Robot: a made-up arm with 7 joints. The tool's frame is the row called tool. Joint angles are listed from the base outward. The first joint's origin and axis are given. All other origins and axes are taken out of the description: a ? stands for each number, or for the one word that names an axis. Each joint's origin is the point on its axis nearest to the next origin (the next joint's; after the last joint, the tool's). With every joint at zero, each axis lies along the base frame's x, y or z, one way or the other. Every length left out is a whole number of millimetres.
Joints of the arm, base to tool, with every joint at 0 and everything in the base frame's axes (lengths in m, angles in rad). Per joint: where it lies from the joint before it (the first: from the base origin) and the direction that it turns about. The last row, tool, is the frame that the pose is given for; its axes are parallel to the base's.
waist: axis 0 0 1 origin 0 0 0.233
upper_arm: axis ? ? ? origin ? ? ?
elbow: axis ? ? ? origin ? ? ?
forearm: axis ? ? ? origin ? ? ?
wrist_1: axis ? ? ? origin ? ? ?
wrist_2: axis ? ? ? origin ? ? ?
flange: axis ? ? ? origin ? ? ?
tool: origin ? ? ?
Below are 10 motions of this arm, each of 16 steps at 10 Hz.
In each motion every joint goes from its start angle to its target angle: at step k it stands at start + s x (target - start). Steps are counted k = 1, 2, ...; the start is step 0. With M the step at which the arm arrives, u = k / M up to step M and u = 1 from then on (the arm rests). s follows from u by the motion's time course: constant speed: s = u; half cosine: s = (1 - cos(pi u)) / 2; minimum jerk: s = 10 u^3 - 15 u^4 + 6 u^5.
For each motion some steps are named. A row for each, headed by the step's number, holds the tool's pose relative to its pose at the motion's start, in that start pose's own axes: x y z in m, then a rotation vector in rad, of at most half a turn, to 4 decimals.
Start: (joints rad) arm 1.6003 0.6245 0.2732 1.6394 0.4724 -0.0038 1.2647
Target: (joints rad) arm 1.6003 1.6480 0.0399 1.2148 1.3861 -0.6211 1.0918
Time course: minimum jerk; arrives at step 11
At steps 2, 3, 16:
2: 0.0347 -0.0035 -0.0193 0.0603 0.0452 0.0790
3: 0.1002 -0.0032 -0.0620 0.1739 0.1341 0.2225
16: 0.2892 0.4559 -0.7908 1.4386 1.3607 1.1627

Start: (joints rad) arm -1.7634 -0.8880 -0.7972 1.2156 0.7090 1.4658 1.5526
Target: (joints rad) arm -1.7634 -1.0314 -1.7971 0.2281 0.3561 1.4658 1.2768
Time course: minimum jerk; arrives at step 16
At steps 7, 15, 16:
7: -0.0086 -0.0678 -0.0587 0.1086 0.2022 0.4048
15: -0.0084 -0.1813 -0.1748 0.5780 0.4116 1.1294
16: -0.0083 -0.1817 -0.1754 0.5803 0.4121 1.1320

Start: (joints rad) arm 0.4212 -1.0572 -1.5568 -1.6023 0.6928 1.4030 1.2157
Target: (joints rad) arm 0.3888 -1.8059 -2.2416 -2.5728 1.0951 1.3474 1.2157
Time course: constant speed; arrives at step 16
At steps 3, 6, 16:
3: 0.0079 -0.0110 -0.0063 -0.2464 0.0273 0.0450
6: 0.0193 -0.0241 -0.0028 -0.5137 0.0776 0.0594
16: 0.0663 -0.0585 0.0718 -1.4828 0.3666 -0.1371

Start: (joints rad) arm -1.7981 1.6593 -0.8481 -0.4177 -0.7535 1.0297 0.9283
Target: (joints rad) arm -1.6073 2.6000 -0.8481 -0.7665 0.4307 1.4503 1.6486
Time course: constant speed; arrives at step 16
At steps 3, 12, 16:
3: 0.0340 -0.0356 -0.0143 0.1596 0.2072 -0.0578
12: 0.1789 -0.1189 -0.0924 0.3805 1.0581 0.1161
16: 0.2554 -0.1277 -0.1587 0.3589 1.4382 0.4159

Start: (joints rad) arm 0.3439 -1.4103 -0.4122 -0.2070 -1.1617 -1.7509 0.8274
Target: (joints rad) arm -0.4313 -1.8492 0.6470 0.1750 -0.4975 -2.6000 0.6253
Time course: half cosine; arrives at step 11
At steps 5, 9, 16:
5: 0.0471 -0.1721 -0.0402 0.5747 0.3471 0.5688
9: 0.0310 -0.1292 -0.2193 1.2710 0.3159 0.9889
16: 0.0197 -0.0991 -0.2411 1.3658 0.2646 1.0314

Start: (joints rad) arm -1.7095 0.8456 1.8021 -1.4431 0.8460 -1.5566 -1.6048
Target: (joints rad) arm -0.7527 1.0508 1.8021 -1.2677 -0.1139 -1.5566 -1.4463
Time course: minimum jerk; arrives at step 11
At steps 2, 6, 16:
2: -0.0032 -0.0051 -0.0290 -0.0400 -0.0701 0.0287
6: 0.1087 -0.1236 -0.2777 -0.4475 -0.8933 0.4477
16: 0.2909 -0.1728 -0.3015 -0.6325 -1.4748 0.8826

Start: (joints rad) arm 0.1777 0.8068 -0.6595 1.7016 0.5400 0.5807 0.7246
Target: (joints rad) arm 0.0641 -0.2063 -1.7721 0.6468 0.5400 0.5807 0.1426
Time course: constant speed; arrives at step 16
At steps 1, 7, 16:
1: -0.0024 -0.0180 0.0137 0.1032 0.0350 0.0015
7: -0.0163 -0.1033 0.0474 0.7205 0.2791 0.1699
16: -0.0152 -0.0791 0.0288 1.3405 0.8339 0.8893

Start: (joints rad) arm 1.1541 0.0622 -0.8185 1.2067 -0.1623 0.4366 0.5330
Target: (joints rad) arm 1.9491 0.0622 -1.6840 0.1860 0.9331 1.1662 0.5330
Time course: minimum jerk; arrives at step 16
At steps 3, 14, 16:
3: -0.0013 -0.0232 -0.0227 0.1318 0.0204 -0.0125
14: -0.0155 0.0017 -0.4019 1.9201 1.1512 0.0228
16: -0.0148 0.0060 -0.4044 1.9305 1.1786 0.0386

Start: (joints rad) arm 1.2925 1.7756 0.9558 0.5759 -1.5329 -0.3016 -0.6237
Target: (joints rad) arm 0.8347 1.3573 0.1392 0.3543 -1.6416 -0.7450 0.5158
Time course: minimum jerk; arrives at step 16
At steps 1, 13, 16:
1: 0.0001 -0.0004 -0.0001 -0.0009 0.0008 0.0011
13: 0.0431 -0.1293 -0.1116 -0.4428 0.0343 0.4491
16: 0.0434 -0.1324 -0.1187 -0.4683 0.0221 0.4638

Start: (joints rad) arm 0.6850 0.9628 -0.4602 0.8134 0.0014 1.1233 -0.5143
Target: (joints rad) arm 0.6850 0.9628 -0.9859 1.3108 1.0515 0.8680 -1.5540
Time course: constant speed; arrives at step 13
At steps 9, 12, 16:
9: 0.1057 -0.0597 0.1119 1.4832 -0.6526 -0.4106
12: 0.1083 -0.1266 0.1510 1.9978 -0.9360 -0.4573
16: 0.1044 -0.1529 0.1599 2.1680 -1.0403 -0.4609

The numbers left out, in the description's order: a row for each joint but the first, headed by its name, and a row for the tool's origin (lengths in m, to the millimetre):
upper_arm: axis 0 1 0, xyz 0.032 0.018 0
elbow: axis 0 0 -1, xyz -0.077 0 0.303
forearm: axis 0 -1 0, xyz -0.28 -0.145 0
wrist_1: axis 1 0 0, xyz 0.272 0 -0.055
wrist_2: axis 0 -1 0, xyz 0 0.125 0.098
flange: axis -1 0 0, xyz -0.274 0 0.148
tool: xyz 0 0.002 -0.007

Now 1 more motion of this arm.
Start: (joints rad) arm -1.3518 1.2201 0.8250 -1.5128 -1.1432 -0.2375 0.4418
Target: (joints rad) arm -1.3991 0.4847 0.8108 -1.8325 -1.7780 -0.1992 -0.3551
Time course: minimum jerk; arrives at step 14
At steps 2, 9, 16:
2: 0.0033 0.0080 -0.0028 0.0044 -0.0126 -0.0070
9: 0.1783 0.2297 -0.0863 0.1223 -0.4414 -0.2085
16: 0.2704 0.2814 -0.1046 0.1498 -0.5972 -0.2669

